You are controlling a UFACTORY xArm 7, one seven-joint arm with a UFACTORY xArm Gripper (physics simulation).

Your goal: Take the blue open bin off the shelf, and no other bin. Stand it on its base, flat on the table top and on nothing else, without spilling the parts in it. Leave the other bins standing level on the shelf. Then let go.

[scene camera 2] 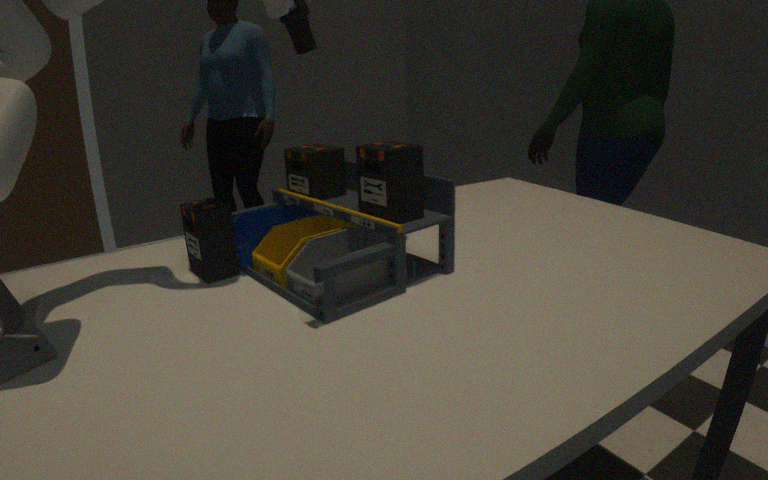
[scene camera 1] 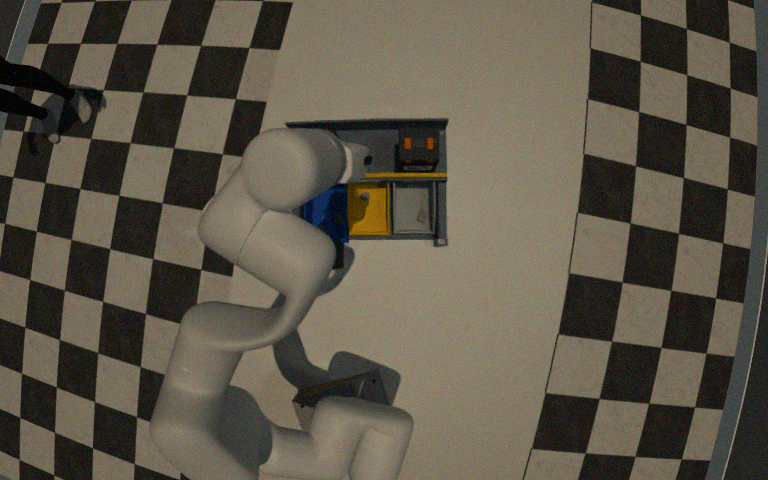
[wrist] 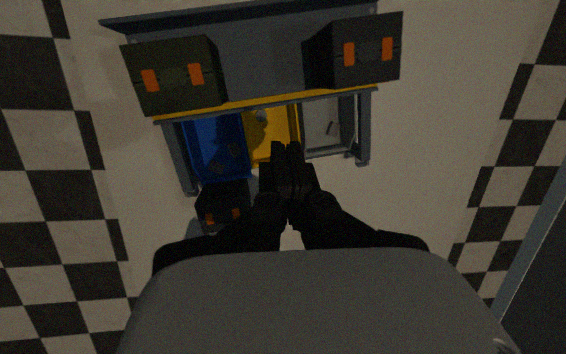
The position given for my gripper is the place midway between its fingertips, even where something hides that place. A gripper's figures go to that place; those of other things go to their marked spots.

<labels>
My gripper (wrist: 282, 161): 0.14 m from the lens. A blue open bin (wrist: 207, 138): 0.52 m from the lens. A yellow bin (wrist: 282, 124) is 0.52 m from the lens. A grey bin (wrist: 314, 117) is 0.53 m from the lens. A black box (wrist: 218, 204) is 0.44 m from the lens. The marked spots on the black box and the grey bin are 0.27 m apart.
</labels>
